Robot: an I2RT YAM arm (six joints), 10 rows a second.
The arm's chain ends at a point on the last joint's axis. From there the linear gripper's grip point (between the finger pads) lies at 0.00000 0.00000 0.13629 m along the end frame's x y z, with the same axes.
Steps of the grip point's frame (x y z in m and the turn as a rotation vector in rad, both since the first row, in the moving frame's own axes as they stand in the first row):
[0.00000 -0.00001 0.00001 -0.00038 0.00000 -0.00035]
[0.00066 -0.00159 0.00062 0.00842 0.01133 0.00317]
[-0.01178 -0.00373 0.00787 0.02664 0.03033 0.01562]
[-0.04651 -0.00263 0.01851 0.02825 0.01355 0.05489]
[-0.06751 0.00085 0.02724 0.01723 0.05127 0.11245]
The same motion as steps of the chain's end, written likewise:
[0.00000 -0.00006 0.00001 -0.00038 0.00000 -0.00035]
[-0.00089 -0.00044 0.00063 0.00842 0.01133 0.00317]
[-0.01594 -0.00013 0.00798 0.02664 0.03033 0.01562]
[-0.04846 0.00117 0.01858 0.02825 0.01355 0.05489]
[-0.07461 0.00280 0.02744 0.01723 0.05127 0.11245]

